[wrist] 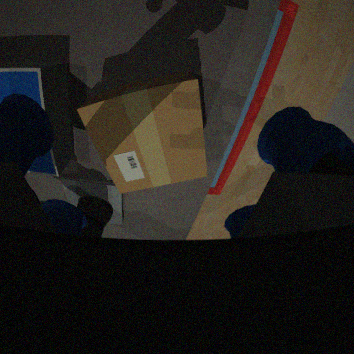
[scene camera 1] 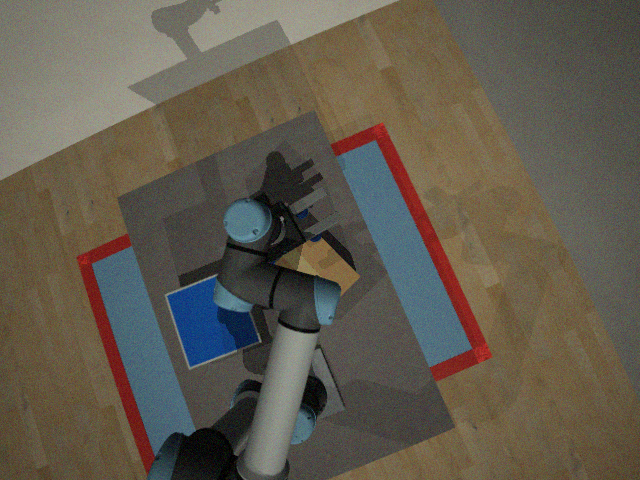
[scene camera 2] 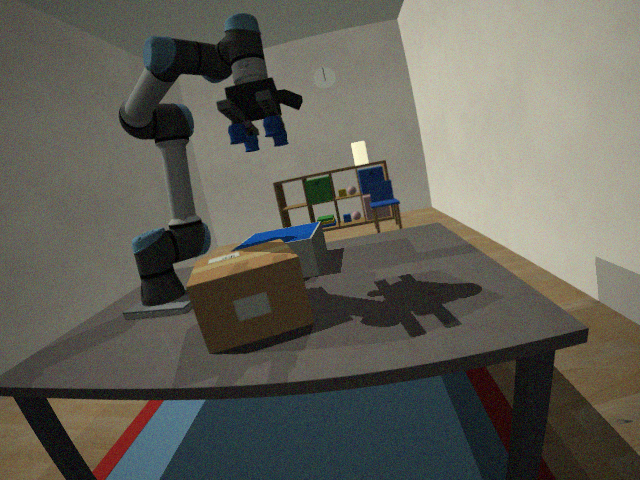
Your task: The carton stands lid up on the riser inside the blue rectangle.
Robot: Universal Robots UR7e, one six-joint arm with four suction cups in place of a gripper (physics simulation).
suction head: holds nothing
a brown carton: on the table
